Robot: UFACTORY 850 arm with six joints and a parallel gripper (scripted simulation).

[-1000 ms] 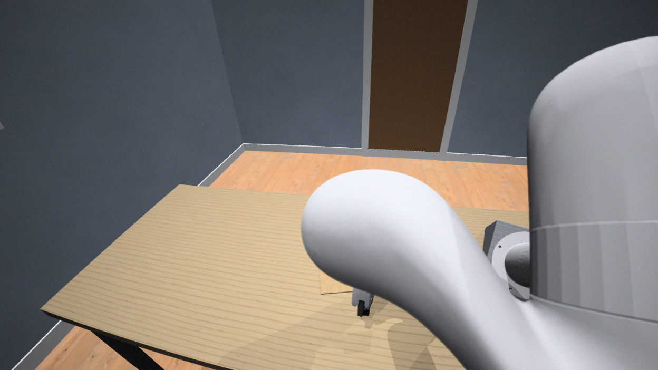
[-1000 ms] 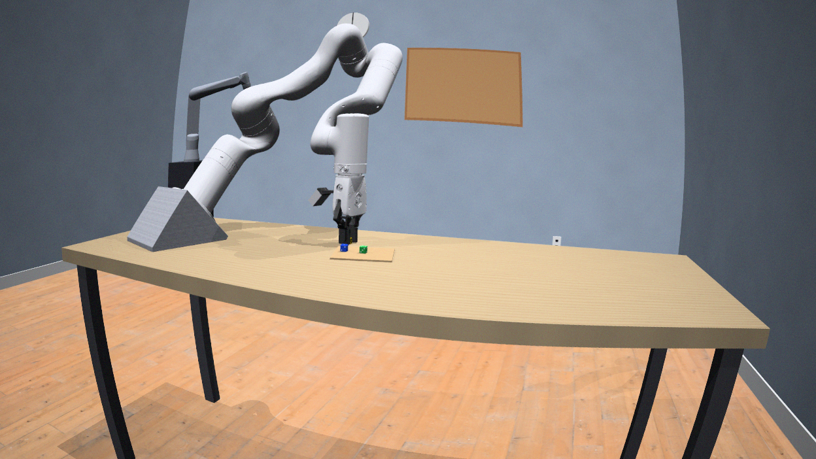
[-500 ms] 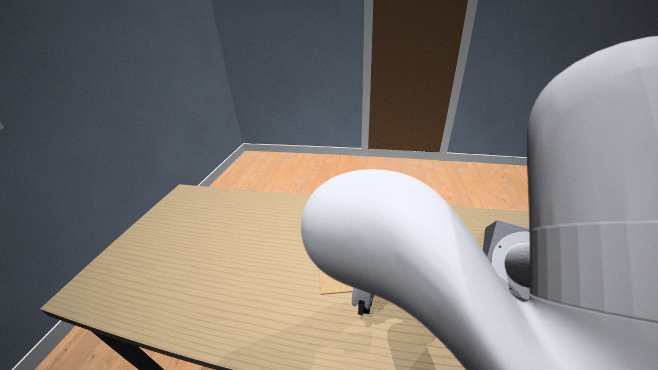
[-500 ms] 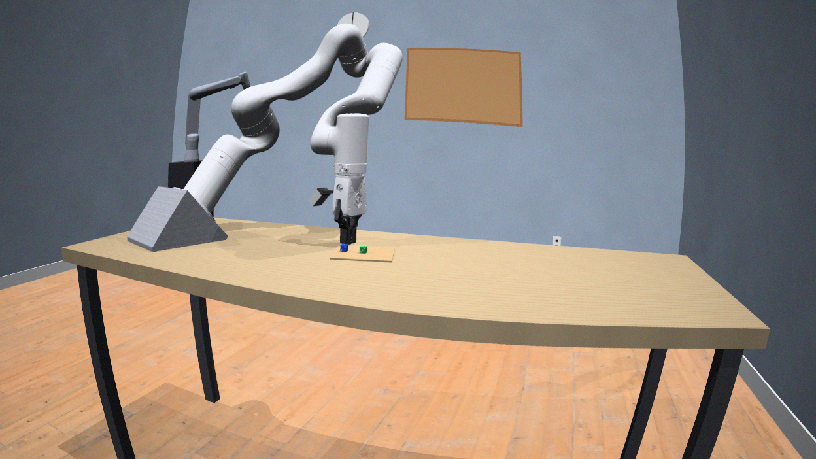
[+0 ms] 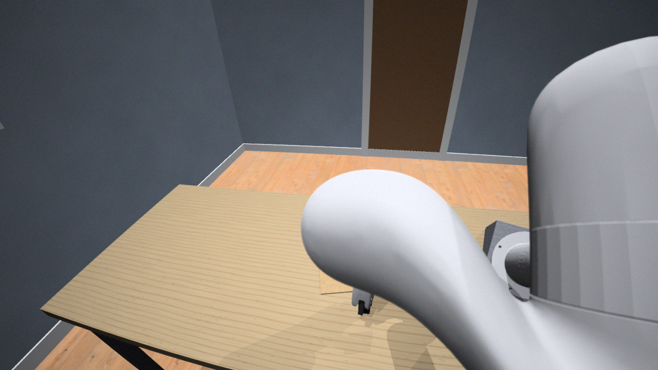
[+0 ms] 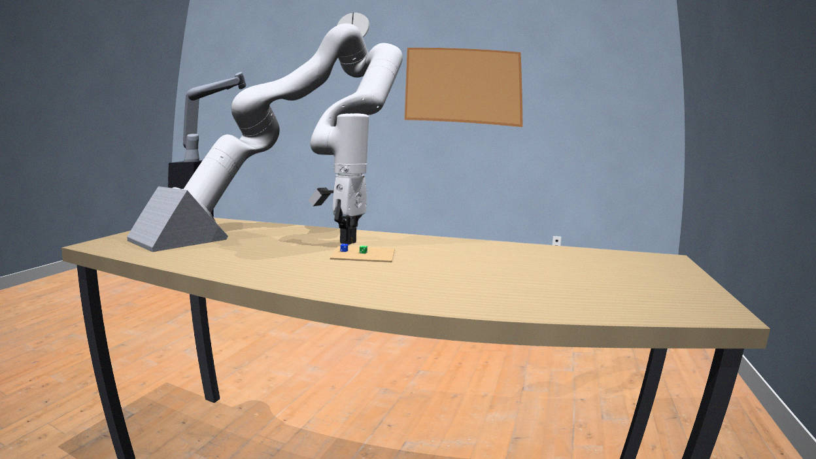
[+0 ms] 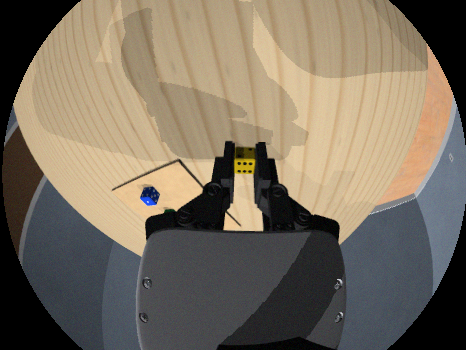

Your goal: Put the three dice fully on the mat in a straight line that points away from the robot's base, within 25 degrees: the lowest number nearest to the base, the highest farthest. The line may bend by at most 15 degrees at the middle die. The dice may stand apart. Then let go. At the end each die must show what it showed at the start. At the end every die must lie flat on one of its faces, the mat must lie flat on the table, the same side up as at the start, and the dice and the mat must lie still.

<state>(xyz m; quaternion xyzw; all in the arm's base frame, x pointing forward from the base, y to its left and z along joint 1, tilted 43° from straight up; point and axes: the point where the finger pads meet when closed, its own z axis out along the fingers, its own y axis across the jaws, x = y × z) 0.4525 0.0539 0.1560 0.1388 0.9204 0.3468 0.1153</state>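
The green die is 80 mm ahead of my hand, 110 mm to the right of it and 10 mm below it. From my hand the other things lie so: yellow die: 10 mm below; blue die: 30 mm ahead, 110 mm to the right, 10 mm below; tan mat: 80 mm ahead, 110 mm to the right, 20 mm below.
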